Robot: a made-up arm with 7 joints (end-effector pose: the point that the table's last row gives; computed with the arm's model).
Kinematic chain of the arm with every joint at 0, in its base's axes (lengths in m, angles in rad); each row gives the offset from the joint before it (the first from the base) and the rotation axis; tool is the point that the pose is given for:
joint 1: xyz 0 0.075 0 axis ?
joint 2: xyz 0 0.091 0 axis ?
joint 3: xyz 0 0 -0.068 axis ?
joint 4: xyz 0 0 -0.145 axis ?
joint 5: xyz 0 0 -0.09 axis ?
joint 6: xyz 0 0 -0.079 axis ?
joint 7: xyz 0 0 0 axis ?
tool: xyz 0 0 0
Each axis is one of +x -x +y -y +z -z.
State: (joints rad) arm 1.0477 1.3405 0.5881 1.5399 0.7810 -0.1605 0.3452
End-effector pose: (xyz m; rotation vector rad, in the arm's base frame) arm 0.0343 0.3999 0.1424 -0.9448 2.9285 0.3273
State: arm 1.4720 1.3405 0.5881 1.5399 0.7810 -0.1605 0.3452
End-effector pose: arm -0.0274 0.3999 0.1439 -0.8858 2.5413 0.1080
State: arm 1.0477 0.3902 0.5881 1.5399 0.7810 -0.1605 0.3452
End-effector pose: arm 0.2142 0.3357 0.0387 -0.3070 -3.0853 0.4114
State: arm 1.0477 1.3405 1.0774 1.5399 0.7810 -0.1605 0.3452
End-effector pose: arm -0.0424 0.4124 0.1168 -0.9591 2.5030 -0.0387
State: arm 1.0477 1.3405 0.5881 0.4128 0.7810 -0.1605 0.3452
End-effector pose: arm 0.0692 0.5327 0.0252 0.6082 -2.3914 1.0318
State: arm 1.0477 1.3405 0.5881 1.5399 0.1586 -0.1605 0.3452
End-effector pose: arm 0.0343 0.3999 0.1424 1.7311 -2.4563 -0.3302
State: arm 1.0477 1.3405 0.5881 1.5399 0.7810 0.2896 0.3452
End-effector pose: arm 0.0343 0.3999 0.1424 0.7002 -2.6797 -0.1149
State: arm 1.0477 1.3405 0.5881 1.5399 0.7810 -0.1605 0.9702
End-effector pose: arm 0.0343 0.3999 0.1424 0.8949 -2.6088 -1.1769
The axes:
joint 1: -y
joint 2: +x
joint 3: +z
joint 4: -y
joint 5: +z
joint 6: +y
joint 7: -x

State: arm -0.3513 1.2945 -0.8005 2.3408 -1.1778 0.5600 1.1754
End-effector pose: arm 0.0415 0.2340 -0.1322 0.3219 0.1507 -2.2112
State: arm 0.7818 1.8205 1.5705 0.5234 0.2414 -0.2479 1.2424
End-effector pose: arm -0.1202 0.4934 0.1211 1.3400 -2.4921 -0.2136
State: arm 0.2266 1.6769 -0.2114 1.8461 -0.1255 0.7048 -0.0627
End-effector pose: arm 0.1586 0.3357 0.0199 1.6631 -0.8632 -0.9450
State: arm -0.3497 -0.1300 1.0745 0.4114 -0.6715 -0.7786 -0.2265
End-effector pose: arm -0.0974 0.1772 -0.3610 0.6041 -0.6338 0.3273
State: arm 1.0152 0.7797 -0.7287 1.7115 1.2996 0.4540 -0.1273
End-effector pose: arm 0.2468 0.2199 -0.0063 -0.5196 -1.4850 -0.4054
